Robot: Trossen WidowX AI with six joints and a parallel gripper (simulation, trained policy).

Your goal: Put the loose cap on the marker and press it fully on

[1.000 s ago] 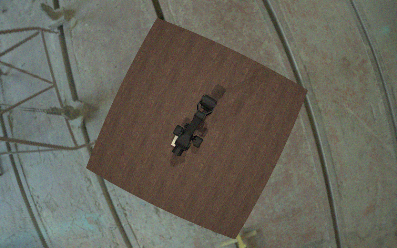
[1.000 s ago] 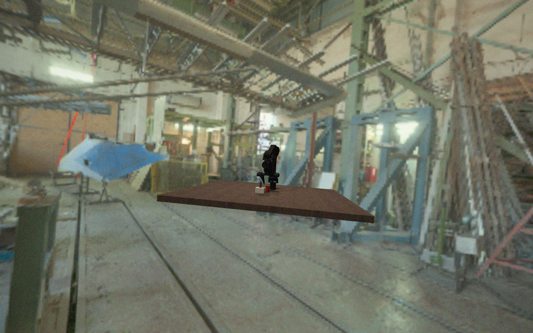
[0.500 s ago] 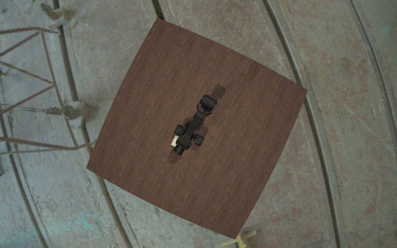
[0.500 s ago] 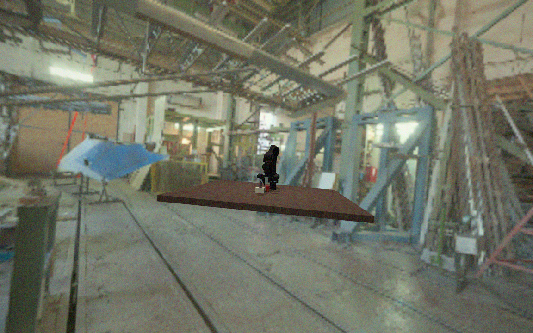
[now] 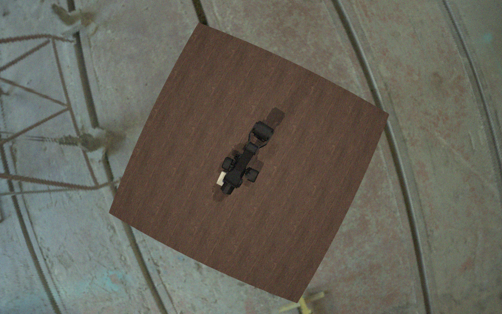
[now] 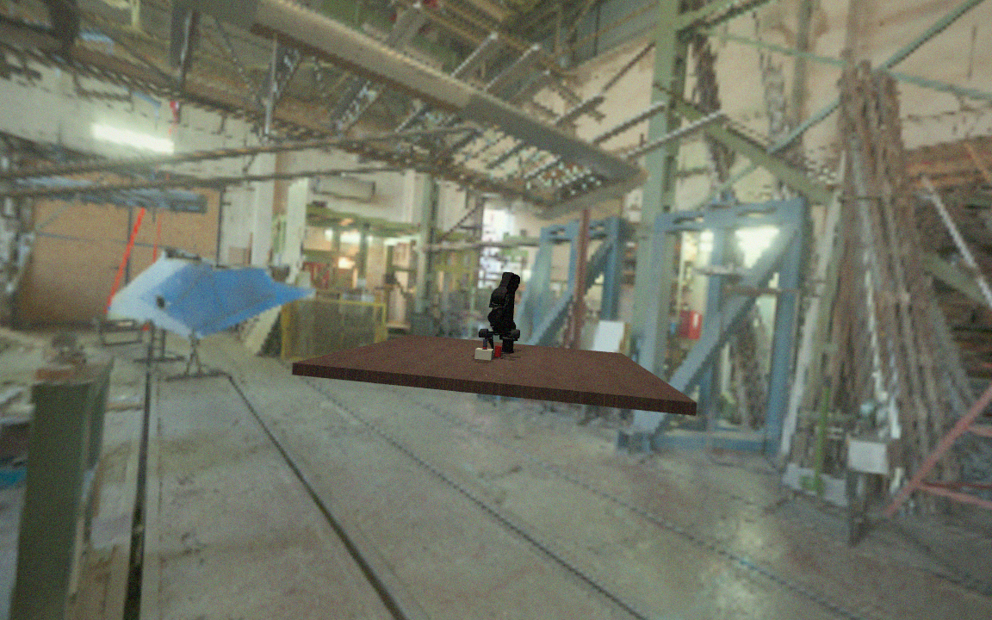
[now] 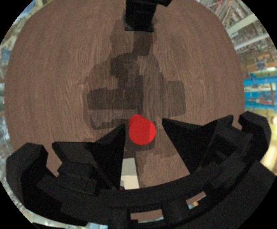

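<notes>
The holder block lies 11 cm ahead of my gripper tip, 6 cm to the right of it and 1 cm below it. The rest, counted from my gripper tip: red cap 1 cm to the right.
</notes>
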